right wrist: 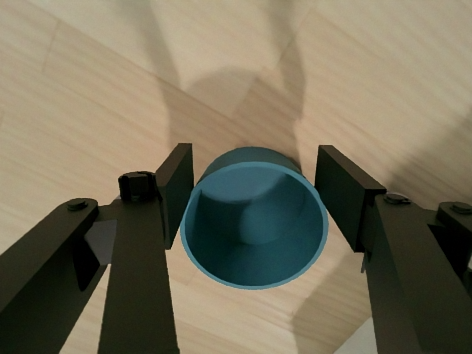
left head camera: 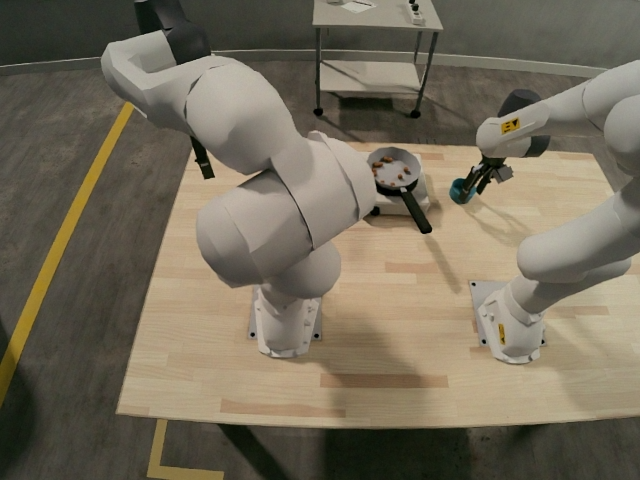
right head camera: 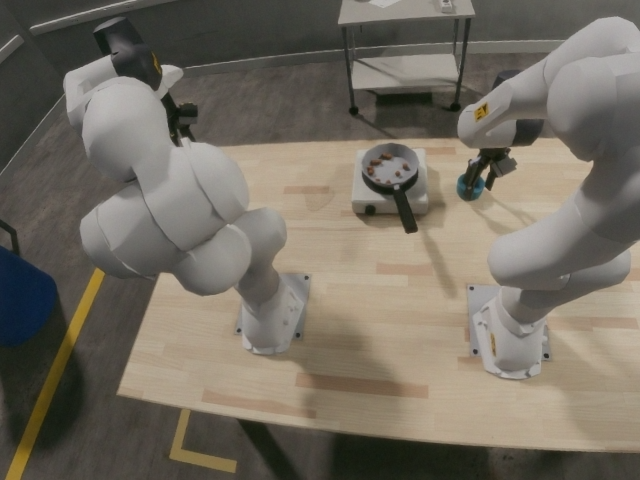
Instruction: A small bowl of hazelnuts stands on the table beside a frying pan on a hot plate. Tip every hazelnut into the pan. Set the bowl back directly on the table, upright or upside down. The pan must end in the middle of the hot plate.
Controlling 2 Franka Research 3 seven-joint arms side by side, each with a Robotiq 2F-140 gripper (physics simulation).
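The teal bowl (left head camera: 454, 191) (right head camera: 461, 190) (right wrist: 255, 230) is upright, right of the hot plate and low at the table; whether its base touches cannot be told. Its inside shows no nuts in the right wrist view. My right gripper (left head camera: 472, 194) (right head camera: 479, 191) (right wrist: 254, 166) is shut on it, a finger on each side. The grey pan (left head camera: 395, 167) (right head camera: 388, 167) sits about mid-way on the white hot plate (left head camera: 392, 207) (right head camera: 385, 207), handle toward the front. Several brown hazelnuts (left head camera: 388, 159) (right head camera: 386, 156) lie in it. My left gripper (right head camera: 181, 135) is open and empty, far left, partly hidden by its arm.
The wooden table (left head camera: 361, 310) (right head camera: 361, 310) carries both arm bases. The pan's black handle (left head camera: 416, 212) (right head camera: 404, 210) reaches past the hot plate's front edge, left of the bowl. A wheeled cart (left head camera: 377, 23) (right head camera: 405, 19) stands on the floor behind the table.
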